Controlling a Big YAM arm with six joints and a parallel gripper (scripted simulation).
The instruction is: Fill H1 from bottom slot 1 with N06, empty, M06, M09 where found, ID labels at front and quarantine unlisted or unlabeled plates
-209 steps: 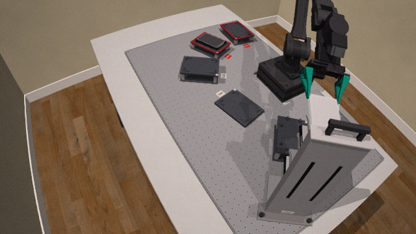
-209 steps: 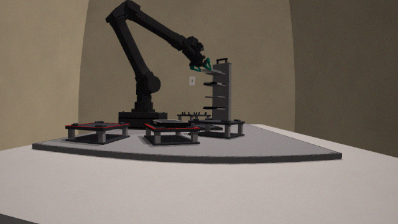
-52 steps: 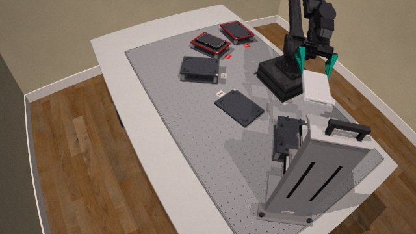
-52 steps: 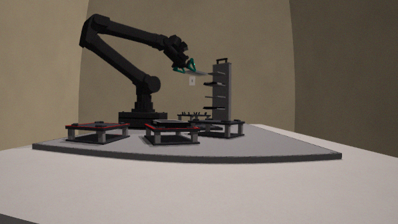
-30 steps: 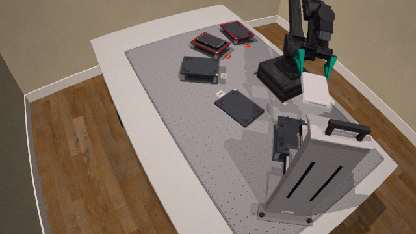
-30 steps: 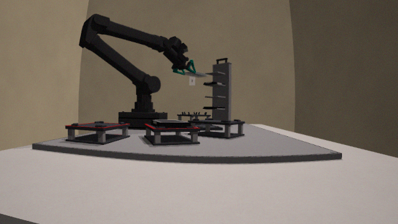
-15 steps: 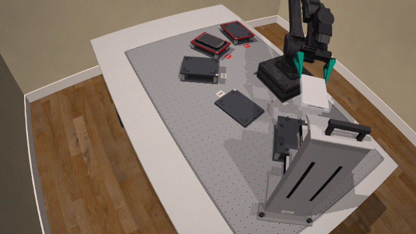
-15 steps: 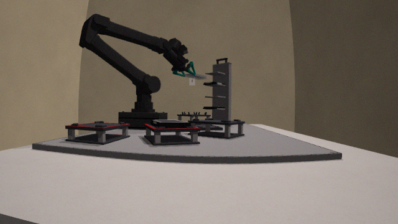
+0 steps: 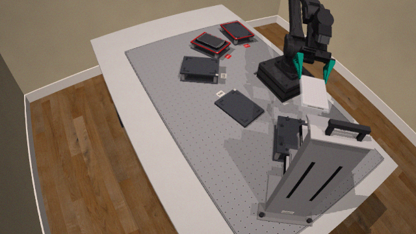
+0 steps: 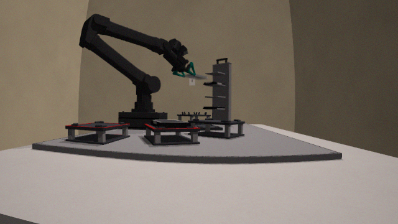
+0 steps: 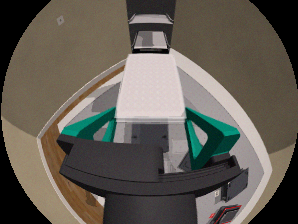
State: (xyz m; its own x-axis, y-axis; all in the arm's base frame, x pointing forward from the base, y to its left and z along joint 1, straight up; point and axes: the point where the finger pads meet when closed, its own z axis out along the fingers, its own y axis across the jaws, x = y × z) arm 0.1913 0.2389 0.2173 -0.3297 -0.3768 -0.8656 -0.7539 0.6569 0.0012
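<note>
The white plate is 40 mm to the left of my hand and 40 mm ahead of it. Round my hand: H1 deck label (290 mm below, 200 mm to the left, 50 mm ahead); plate hotel H1 (240 mm to the left, 210 mm ahead, 80 mm below); red-rimmed quarantine nest (650 mm to the right, 250 mm below, 200 mm behind).
</note>
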